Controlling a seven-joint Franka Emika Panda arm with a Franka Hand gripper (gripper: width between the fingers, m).
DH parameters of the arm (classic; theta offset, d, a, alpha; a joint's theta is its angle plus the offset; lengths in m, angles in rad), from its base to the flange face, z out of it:
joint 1: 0 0.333 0 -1.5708
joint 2: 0 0 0 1.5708
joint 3: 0 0.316 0.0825 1.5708
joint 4: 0 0 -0.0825 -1.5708
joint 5: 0 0.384 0 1.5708
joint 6: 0 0 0.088 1.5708
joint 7: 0 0.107 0 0
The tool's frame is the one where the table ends.
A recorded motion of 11 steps. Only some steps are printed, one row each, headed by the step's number.
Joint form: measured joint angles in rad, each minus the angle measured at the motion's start. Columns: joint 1, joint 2, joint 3, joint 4, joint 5, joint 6, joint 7.
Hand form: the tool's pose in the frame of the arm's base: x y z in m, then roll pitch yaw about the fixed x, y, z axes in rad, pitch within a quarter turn. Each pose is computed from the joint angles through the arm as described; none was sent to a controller.
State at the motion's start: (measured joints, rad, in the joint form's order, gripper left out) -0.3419 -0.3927 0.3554 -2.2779 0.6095 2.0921 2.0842
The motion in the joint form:
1: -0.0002 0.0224 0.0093 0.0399 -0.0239 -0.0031 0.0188
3: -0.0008 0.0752 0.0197 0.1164 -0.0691 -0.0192 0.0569
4: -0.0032 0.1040 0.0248 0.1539 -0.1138 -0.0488 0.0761
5: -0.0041 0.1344 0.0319 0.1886 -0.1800 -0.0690 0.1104
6: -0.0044 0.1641 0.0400 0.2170 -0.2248 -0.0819 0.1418
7: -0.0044 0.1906 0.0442 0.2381 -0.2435 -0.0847 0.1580
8: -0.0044 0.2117 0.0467 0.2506 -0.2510 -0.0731 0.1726
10: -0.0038 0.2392 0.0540 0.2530 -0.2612 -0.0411 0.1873
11: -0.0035 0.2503 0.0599 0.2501 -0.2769 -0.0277 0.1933
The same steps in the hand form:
1: 0.4703 0.0532 0.5311 3.0559 0.4485 -2.3511
3: 0.4874 0.0583 0.5431 3.0650 0.4336 -2.3430
4: 0.4945 0.0592 0.5449 3.0652 0.3977 -2.3301
5: 0.5020 0.0596 0.5448 3.0793 0.3478 -2.3222
6: 0.5094 0.0611 0.5429 3.0829 0.3135 -2.3245
7: 0.5164 0.0615 0.5403 3.0790 0.3016 -2.3293
8: 0.5229 0.0611 0.5375 3.0777 0.3030 -2.3412
10: 0.5308 0.0621 0.5284 3.0808 0.3050 -2.3519
11: 0.5333 0.0635 0.5226 3.0882 0.2955 -2.3480

